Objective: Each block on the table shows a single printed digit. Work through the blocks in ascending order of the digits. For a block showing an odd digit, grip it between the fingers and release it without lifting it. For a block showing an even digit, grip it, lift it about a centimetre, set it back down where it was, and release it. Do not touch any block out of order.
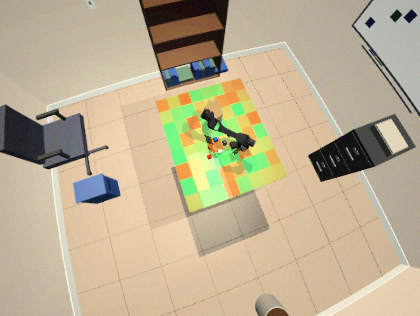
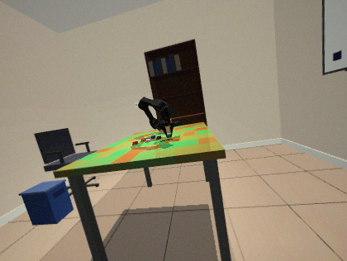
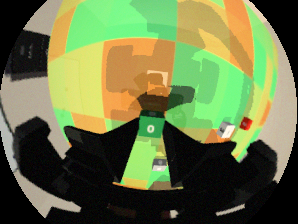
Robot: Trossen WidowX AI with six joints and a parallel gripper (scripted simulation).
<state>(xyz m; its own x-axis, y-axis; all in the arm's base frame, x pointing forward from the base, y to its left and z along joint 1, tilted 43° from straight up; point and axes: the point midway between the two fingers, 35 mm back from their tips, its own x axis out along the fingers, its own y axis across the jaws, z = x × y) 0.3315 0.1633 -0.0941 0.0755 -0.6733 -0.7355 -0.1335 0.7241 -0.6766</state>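
My gripper tip is now right at the green block. Round my gripper tip: white block: 18 cm to the right, 1 cm below, 1 cm ahead; black block: 11 cm to the right, 6 cm behind, 1 cm below; grey block: 13 cm behind, 5 cm to the right, 1 cm below.
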